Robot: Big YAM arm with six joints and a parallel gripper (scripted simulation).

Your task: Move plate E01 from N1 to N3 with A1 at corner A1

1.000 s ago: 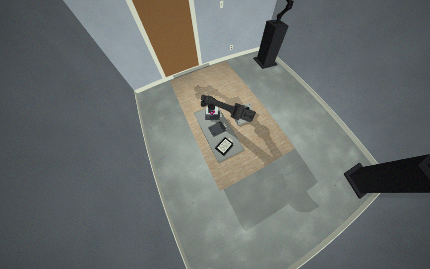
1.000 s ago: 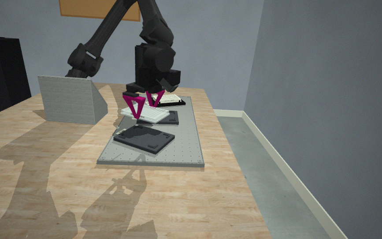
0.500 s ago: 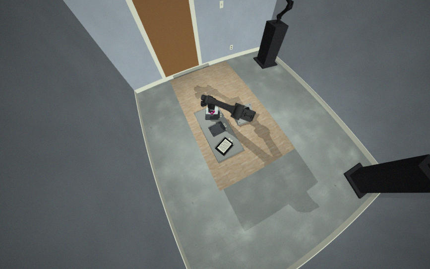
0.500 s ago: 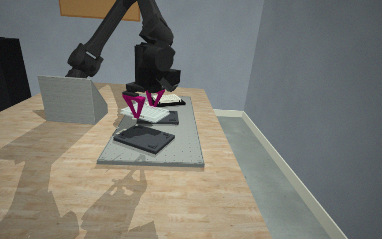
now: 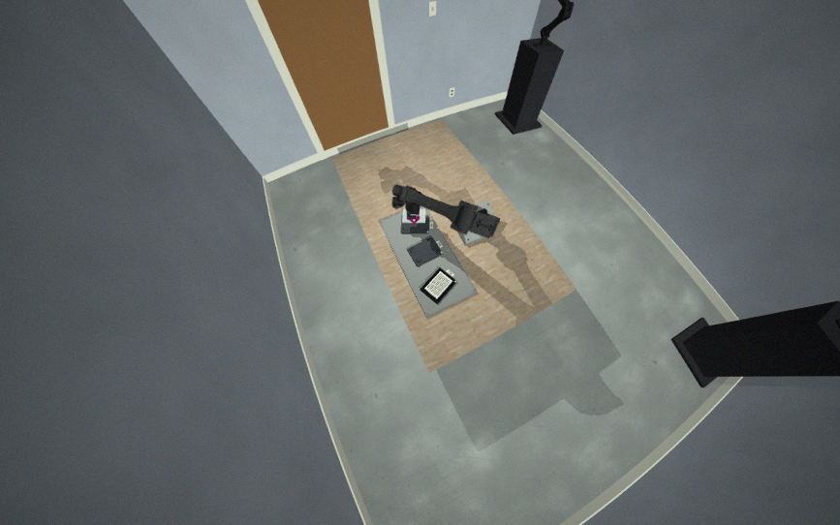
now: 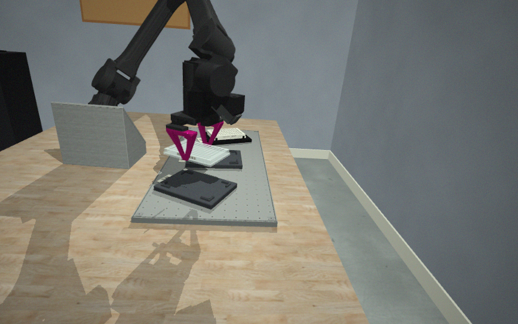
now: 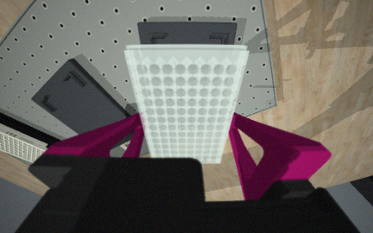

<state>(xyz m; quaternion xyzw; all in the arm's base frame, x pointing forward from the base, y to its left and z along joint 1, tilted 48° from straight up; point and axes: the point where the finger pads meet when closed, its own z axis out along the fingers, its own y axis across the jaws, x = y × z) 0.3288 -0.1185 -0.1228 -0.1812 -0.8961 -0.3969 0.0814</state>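
My hand is 19 cm to the right of the dark nest N3, 9 cm above it and 1 cm short of it. From my hand the other things lie so: dark plate nest N1: 9 cm below; then N1 label: 10 cm below, 9 cm behind, 4 cm to the left; then N2 label: 36 cm to the left, 10 cm below, 6 cm behind.
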